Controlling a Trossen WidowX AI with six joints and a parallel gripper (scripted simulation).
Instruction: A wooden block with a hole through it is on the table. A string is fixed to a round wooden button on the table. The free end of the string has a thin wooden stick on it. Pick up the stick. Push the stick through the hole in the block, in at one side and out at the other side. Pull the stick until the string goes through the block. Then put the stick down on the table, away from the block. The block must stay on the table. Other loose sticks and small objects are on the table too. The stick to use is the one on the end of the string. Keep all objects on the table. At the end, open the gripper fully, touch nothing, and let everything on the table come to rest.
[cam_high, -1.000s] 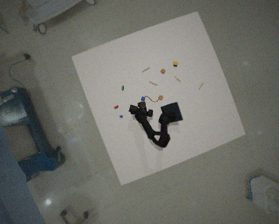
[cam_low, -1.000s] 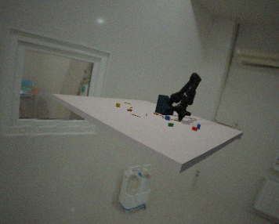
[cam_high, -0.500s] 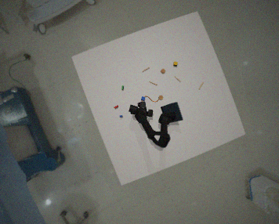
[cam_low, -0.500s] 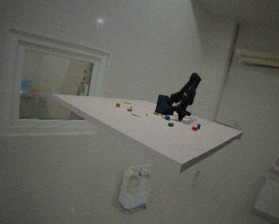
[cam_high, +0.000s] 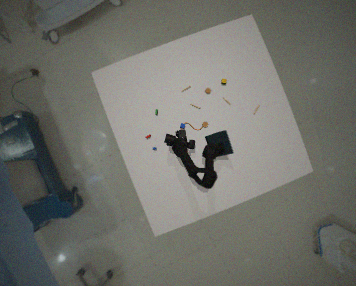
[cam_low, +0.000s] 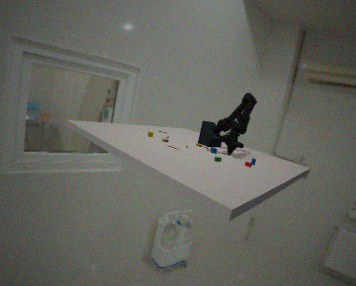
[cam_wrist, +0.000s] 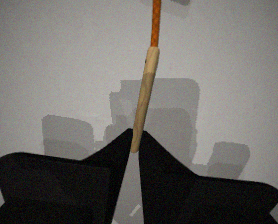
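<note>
Now: gripper tip 4 cm short of the thin wooden stick, 2 cm to the left of it and 1 cm below it. From my gripper tip the other things lie so: blue piece (19 cm to the left, 2 cm above); then blue cube (11 cm ahead, 4 cm to the right, 2 cm above); then round wooden button (8 cm ahead, 20 cm to the right, 1 cm above).
</note>
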